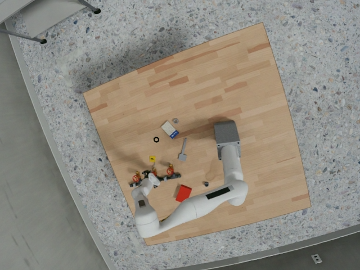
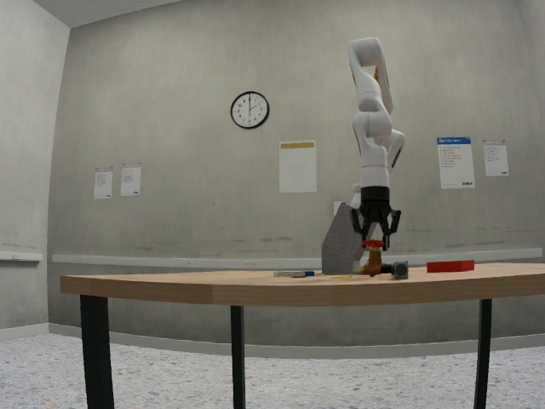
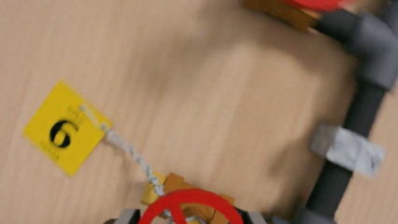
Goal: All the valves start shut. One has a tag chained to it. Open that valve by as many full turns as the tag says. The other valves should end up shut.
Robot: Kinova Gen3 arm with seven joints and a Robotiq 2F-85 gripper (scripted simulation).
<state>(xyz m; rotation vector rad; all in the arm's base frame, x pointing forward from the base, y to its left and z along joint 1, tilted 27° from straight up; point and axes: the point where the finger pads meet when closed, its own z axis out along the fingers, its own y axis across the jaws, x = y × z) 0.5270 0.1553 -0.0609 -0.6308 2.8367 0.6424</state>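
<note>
The yellow tag lies 10 mm behind my hand, 90 mm to the right of it and 80 mm below it. Also, from my hand: red block (160 mm behind, 200 mm to the left, 70 mm below); grey scraper (230 mm behind, 100 mm to the right, 80 mm below); blue box (170 mm behind, 270 mm to the right, 70 mm below).
</note>
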